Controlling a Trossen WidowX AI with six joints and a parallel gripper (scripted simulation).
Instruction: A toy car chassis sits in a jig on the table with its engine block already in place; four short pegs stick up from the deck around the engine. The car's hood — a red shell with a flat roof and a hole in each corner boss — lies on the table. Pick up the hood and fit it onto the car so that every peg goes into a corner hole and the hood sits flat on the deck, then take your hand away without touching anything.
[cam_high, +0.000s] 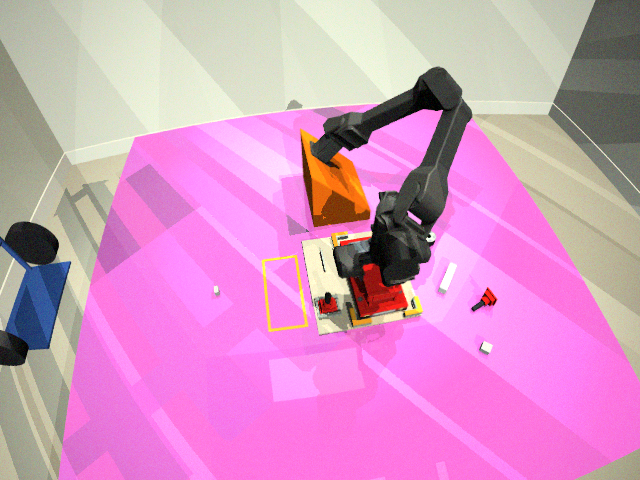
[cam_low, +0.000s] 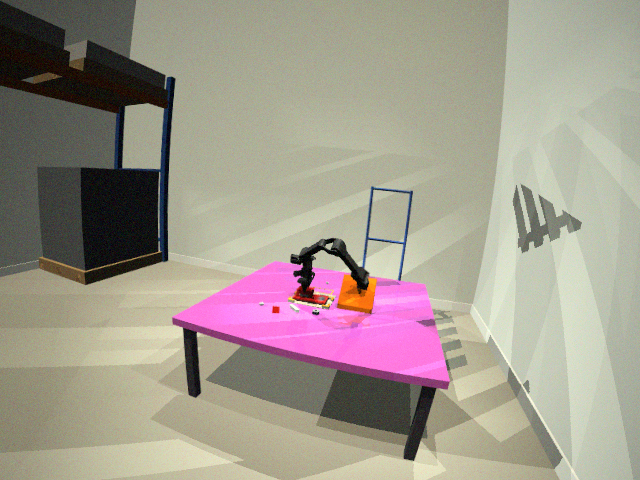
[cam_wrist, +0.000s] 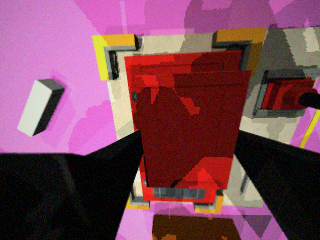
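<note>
Right now my gripper tip is right at the red hood. The rest, counted from my gripper tip: grey engine block 30 mm below, 10 mm to the left; then white bar 180 mm to the left, 50 mm below, 10 mm behind.
</note>
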